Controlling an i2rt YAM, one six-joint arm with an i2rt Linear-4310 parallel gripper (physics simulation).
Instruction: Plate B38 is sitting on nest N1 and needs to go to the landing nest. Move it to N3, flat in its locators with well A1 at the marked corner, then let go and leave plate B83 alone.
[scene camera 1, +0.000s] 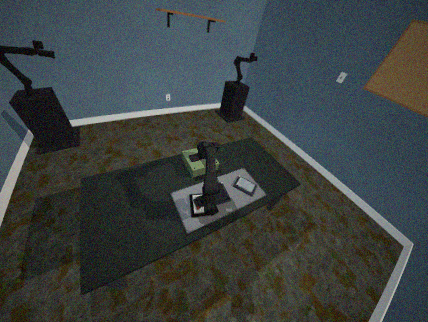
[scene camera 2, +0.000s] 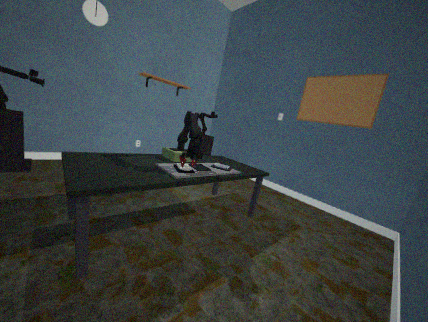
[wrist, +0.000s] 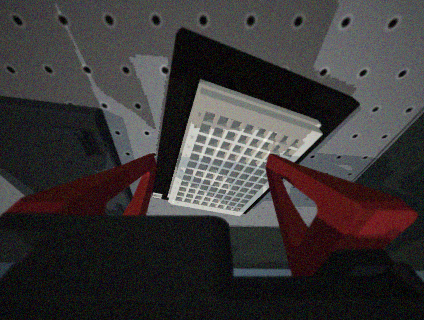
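Observation:
A white well plate (scene camera 1: 198, 201) (scene camera 2: 185, 168) (wrist: 225, 155) sits in a black nest (scene camera 1: 192, 206) (wrist: 180, 60); no plate or nest label is legible, nor is the marked corner. My gripper (scene camera 1: 200, 205) (scene camera 2: 188, 163) (wrist: 211, 160) is open above this plate. In the wrist view its red fingers stand apart, the left tip beside the nest's left edge and the right tip over the plate's right edge. A second, greyish plate (scene camera 1: 245, 185) (scene camera 2: 220, 166) sits in another nest at the board's right. A dark nest (scene camera 1: 221, 194) (scene camera 2: 201, 167) (wrist: 55, 145) lies between them, partly hidden by the arm in scene camera 1.
The nests stand on a light grey board (scene camera 1: 245, 201) (scene camera 2: 210, 173) (wrist: 225, 35) with holes, on a dark table (scene camera 1: 120, 235) (scene camera 2: 100, 175). A green box (scene camera 1: 200, 171) (scene camera 2: 172, 155) stands behind the board, near the arm's base.

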